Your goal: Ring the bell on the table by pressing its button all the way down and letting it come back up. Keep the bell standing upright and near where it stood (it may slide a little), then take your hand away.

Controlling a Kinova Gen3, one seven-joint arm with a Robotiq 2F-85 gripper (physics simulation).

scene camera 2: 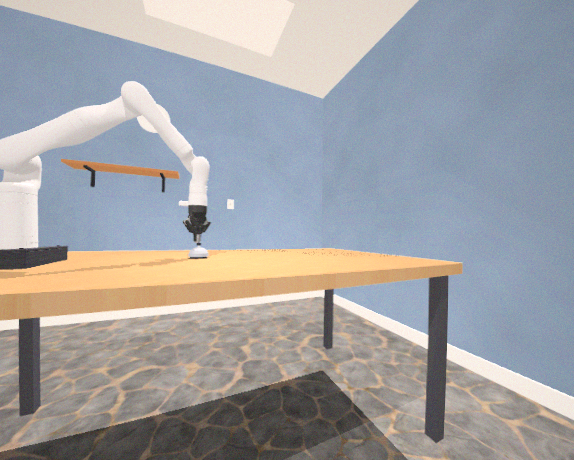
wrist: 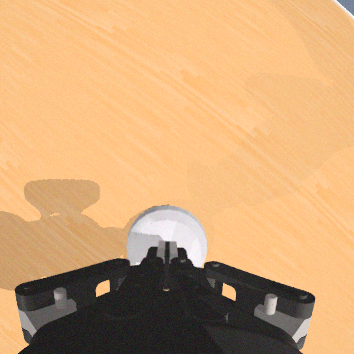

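Pixels of known places: gripper, between the fingertips: [scene camera 2: 197, 242] [wrist: 166, 252]; arm's base, origin of its link: [scene camera 2: 17, 248].
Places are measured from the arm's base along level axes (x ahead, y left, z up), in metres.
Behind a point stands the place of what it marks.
Observation:
A white domed bell [scene camera 2: 198, 252] @(z -0.022, x 0.542, y -0.020 m) [wrist: 167, 225] @(z -0.011, x 0.531, y 0.040 m) with a dark base stands upright on the wooden table [scene camera 2: 320, 267] @(z -0.048, x 0.884, y -0.391 m) [wrist: 150, 100] @(z -0.048, x 0.445, y 0.134 m). My gripper [scene camera 2: 198, 242] @(z 0.016, x 0.539, y 0.027 m) [wrist: 166, 252] @(z 0.016, x 0.539, y 0.027 m) is shut with nothing between its fingers. It points straight down, with its fingertips right over the middle of the bell, at or just above the small dark button on top. The fingertips hide the button in the wrist view, and I cannot tell whether they touch it or how far down it is.
The robot's dark base plate [scene camera 2: 35, 257] @(z -0.021, x 0.087, y -0.096 m) is on the table at the left. A wooden shelf [scene camera 2: 125, 170] is fixed to the blue wall behind the arm. The table's right corner is far to the right of the bell. Shadows of the arm fall across the table.

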